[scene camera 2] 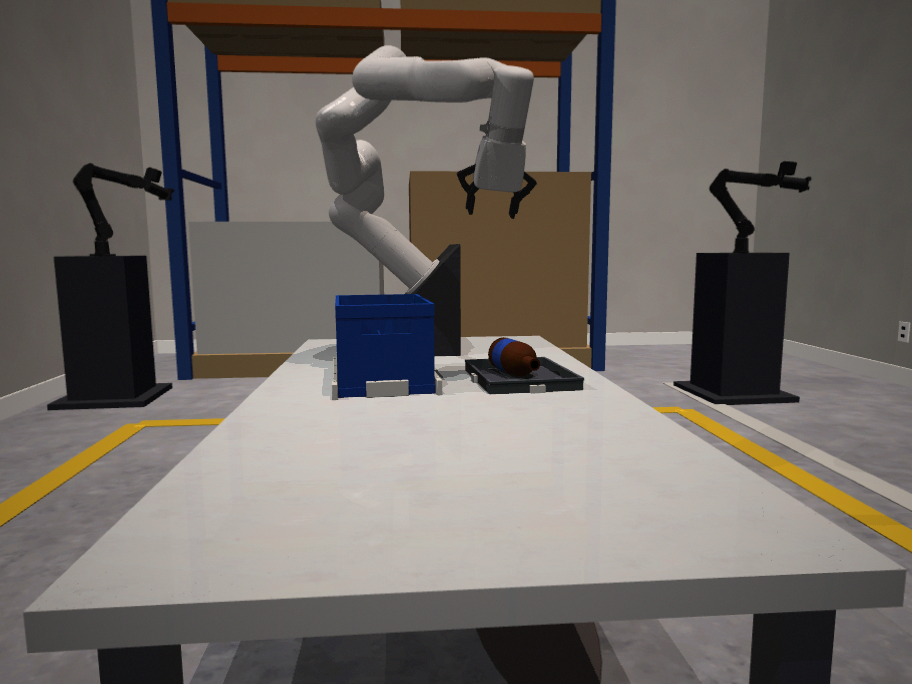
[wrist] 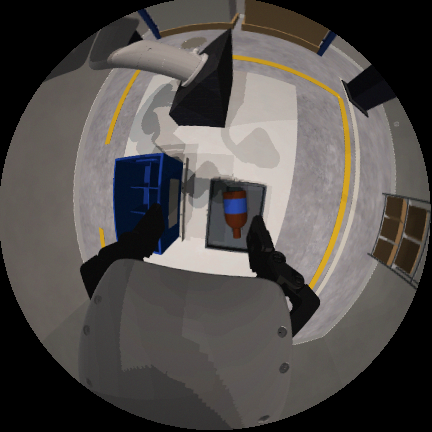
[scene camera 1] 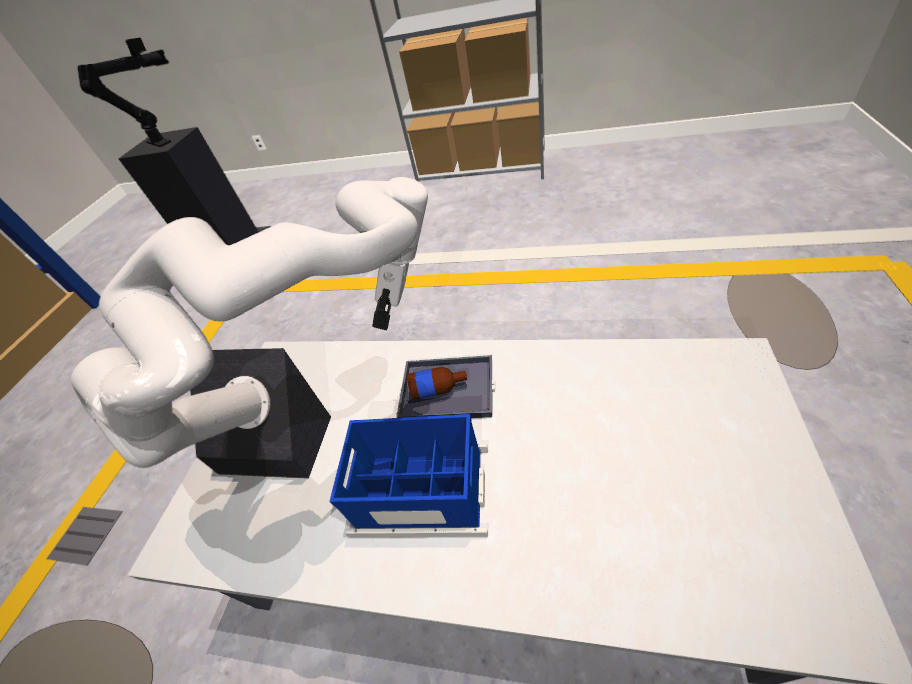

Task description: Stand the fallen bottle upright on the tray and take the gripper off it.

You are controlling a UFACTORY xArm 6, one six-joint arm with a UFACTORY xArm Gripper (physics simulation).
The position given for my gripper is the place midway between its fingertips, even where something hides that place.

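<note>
My gripper (scene camera 2: pixel 490 214), (wrist: pixel 205 221), (scene camera 1: pixel 384 314) is visible, as is a brown bottle (scene camera 2: pixel 517 358).
</note>
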